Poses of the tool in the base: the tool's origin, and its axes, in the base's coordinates. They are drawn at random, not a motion.
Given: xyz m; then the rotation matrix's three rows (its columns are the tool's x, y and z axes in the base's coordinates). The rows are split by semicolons.
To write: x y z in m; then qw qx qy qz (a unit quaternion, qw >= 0). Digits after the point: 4 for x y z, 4 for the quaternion. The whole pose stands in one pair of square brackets.
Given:
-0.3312 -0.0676 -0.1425; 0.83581 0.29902 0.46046; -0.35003 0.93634 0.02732; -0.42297 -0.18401 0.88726
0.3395 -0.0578 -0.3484; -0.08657 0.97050 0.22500; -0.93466 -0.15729 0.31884; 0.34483 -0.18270 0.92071
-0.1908 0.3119 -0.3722; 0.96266 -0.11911 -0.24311; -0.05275 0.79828 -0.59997; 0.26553 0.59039 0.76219
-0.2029 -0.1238 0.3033; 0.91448 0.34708 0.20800; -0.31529 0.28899 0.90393; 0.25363 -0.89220 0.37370
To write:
[-0.3312 -0.0676 -0.1425 0.9565 -0.0552 0.2309 -0.1696]
[0.3395 -0.0578 -0.3484 0.6475 -0.1937 -0.0463 -0.7356]
[-0.1908 0.3119 -0.3722 0.9385 0.3171 -0.1355 0.0177]
[-0.2029 -0.1238 0.3033 0.8027 -0.5594 -0.0142 -0.2063]

